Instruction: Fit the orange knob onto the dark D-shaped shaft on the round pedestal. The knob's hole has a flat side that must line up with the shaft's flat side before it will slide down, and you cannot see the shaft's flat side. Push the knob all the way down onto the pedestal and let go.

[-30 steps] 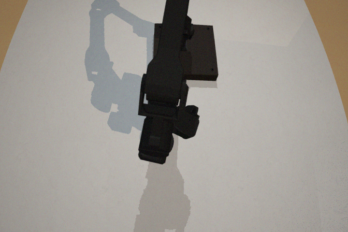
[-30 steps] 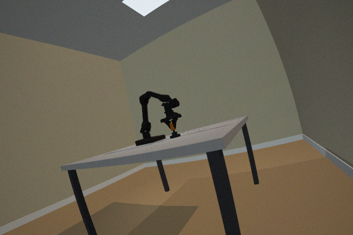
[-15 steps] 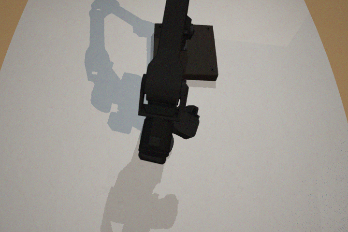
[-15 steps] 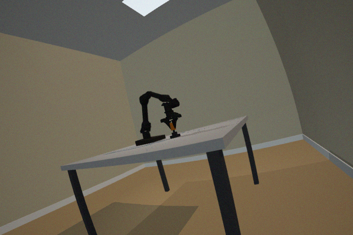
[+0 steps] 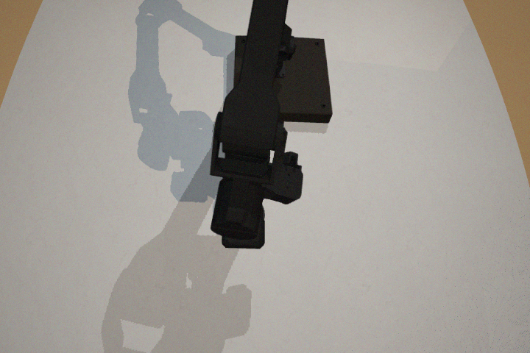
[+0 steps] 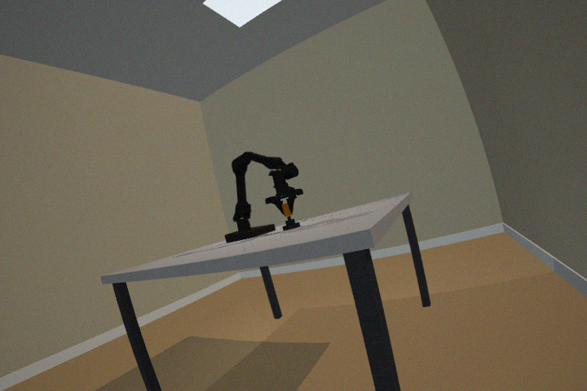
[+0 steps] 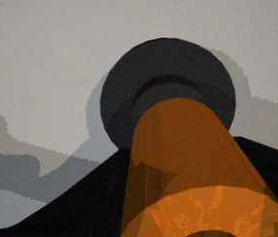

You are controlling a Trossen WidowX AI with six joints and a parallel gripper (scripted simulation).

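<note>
The orange knob is 2 cm above my gripper tip. The rest, counted from my gripper tip: round dark pedestal: 4 cm below.
</note>
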